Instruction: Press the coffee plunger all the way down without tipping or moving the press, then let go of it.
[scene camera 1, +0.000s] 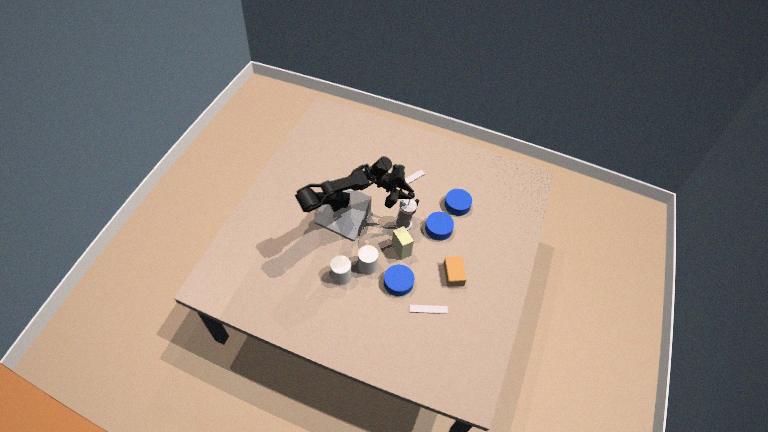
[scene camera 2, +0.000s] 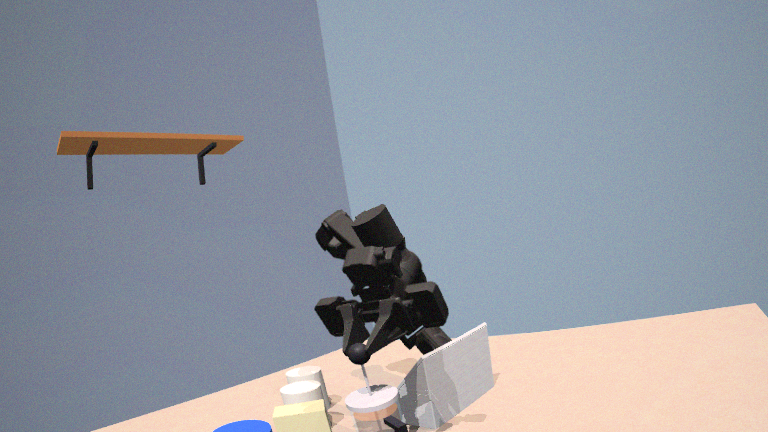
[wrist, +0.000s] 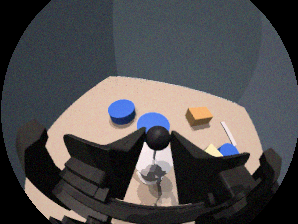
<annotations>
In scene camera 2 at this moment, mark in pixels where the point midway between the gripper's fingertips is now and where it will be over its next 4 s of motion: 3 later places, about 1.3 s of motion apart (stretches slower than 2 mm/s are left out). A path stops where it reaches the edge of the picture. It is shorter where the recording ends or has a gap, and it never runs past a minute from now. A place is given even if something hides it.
The gripper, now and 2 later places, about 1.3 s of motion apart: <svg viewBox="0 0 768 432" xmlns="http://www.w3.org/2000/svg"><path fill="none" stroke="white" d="M355 353L358 378L360 352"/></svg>
</annotations>
